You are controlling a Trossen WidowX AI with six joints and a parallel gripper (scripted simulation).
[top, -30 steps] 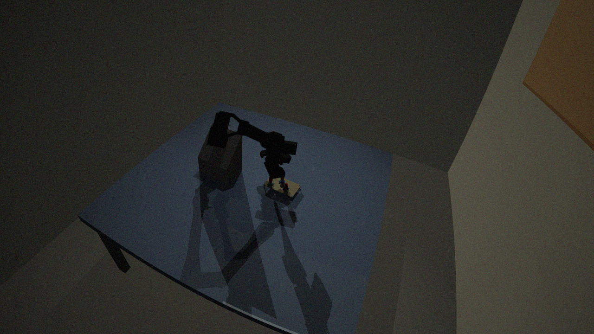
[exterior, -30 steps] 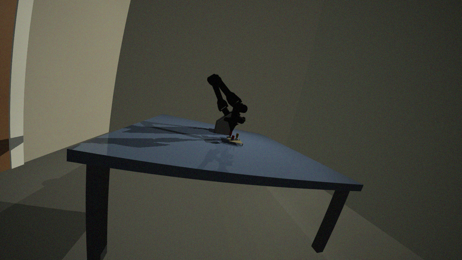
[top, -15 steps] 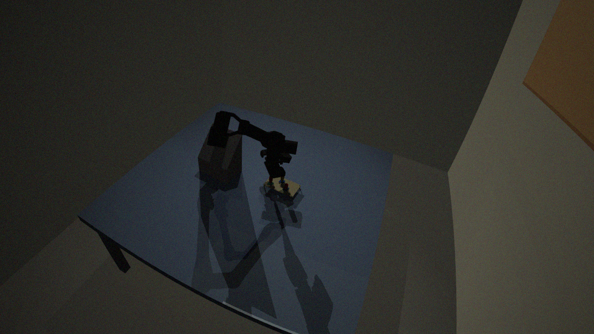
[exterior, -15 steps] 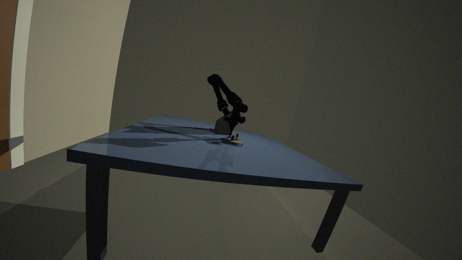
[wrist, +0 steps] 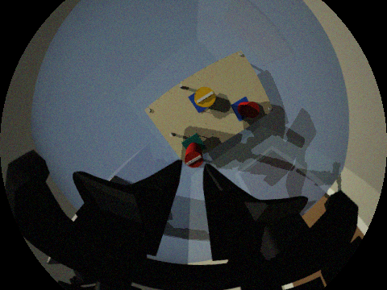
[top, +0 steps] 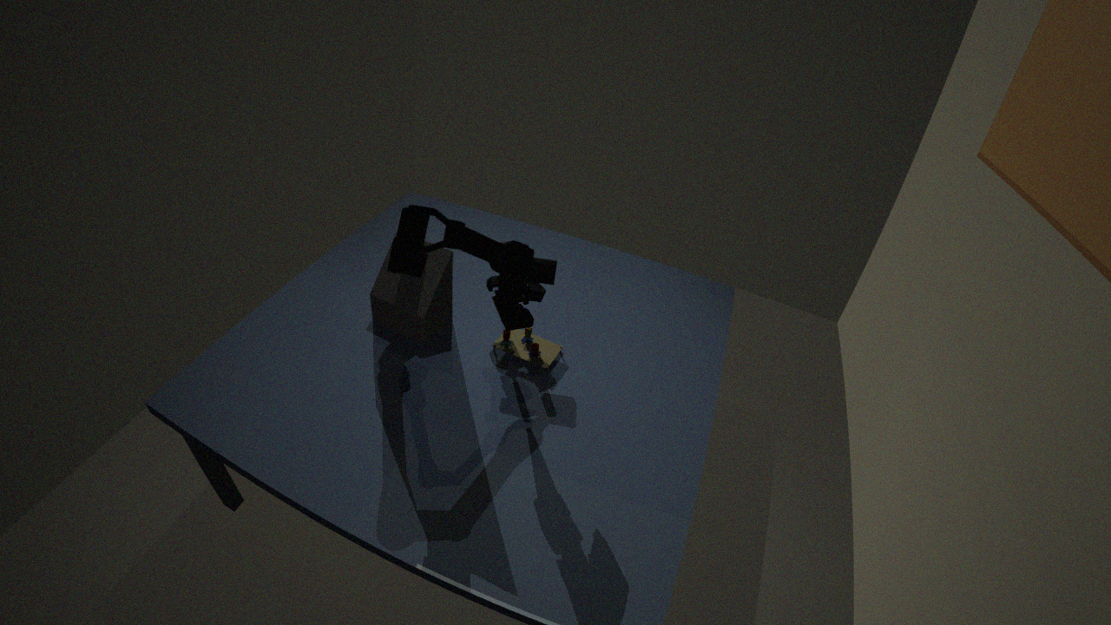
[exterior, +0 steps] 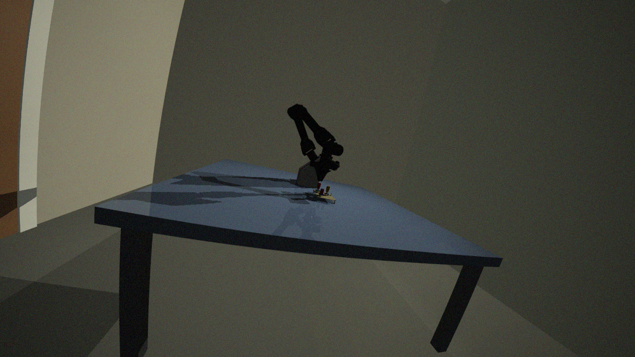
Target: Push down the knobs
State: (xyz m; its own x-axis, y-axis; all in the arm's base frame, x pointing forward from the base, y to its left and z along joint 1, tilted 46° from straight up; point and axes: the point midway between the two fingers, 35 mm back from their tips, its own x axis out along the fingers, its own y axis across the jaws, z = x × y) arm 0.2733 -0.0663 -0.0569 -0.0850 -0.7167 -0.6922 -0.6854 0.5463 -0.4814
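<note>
The red knob is 2 cm below my gripper tip. From my gripper tip the other things lie so: yellow knob: 4 cm to the left, 4 cm ahead, 2 cm below.
</note>
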